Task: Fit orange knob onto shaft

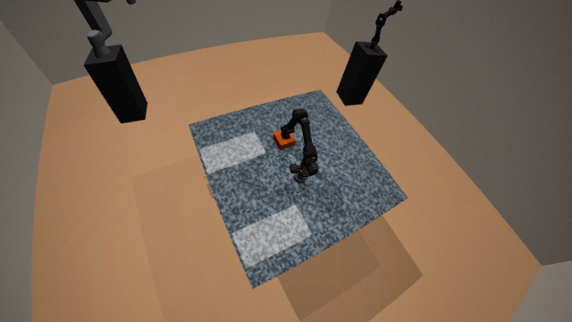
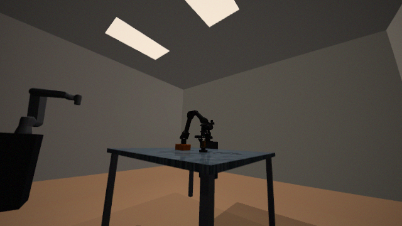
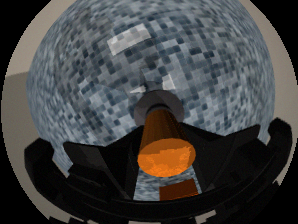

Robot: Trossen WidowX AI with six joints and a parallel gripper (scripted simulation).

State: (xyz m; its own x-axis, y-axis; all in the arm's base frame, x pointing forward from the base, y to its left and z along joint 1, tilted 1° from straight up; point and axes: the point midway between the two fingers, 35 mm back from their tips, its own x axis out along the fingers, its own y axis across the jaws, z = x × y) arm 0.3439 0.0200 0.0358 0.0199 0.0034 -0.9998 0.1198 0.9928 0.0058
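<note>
Now: the round pedestal 30 mm below my gripper tip. The rest, counted from my gripper tip: orange knob 30 mm above.
</note>
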